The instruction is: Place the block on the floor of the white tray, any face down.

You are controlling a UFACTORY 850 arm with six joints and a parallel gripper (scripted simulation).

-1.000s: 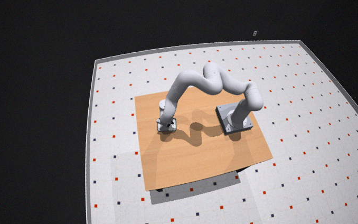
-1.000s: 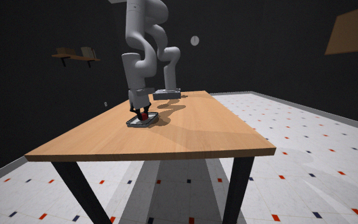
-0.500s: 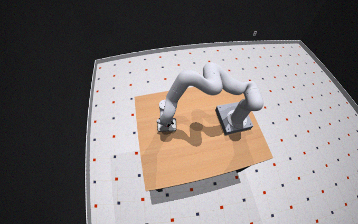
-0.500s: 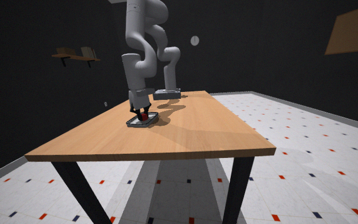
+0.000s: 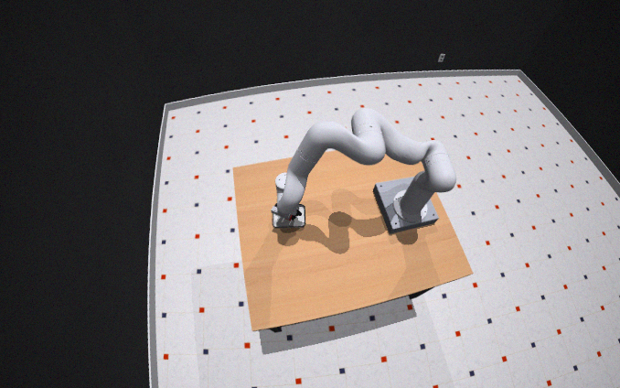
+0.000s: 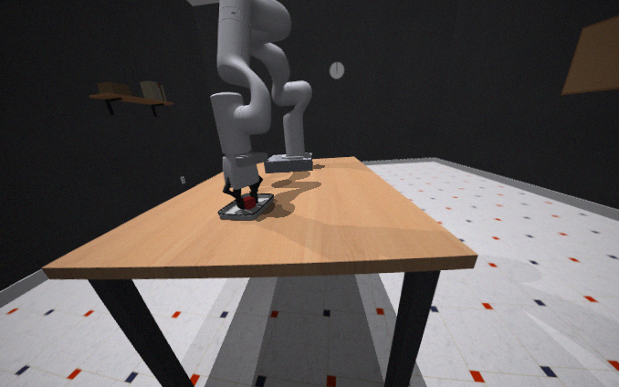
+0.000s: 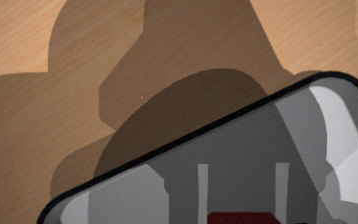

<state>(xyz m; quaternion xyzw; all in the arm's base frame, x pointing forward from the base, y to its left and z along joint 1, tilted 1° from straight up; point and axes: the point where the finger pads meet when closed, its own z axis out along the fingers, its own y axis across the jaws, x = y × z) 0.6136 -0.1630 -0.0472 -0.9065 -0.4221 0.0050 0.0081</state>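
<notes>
Now: hand 1 cm above the red block. From my hand the other things lie so: white tray: 1 cm below.
</notes>
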